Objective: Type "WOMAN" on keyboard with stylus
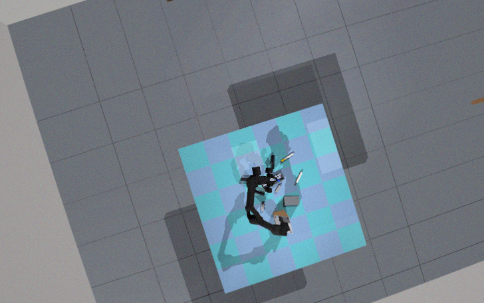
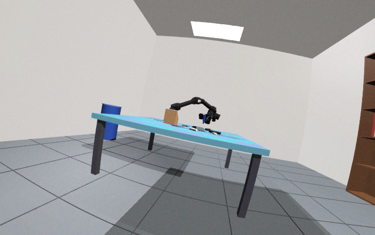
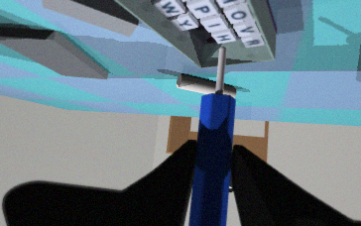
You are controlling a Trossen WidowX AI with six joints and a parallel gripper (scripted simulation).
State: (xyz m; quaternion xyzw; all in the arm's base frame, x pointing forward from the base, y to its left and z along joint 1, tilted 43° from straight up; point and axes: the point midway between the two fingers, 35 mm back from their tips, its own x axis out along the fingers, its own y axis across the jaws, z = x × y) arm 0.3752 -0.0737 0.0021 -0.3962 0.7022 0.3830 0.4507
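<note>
Right now my gripper tip is 90 mm above the M key. From my gripper tip the other things lie so: O key 20 mm to the right, 90 mm below; stylus tip 50 mm below; stylus 10 mm below.
</note>
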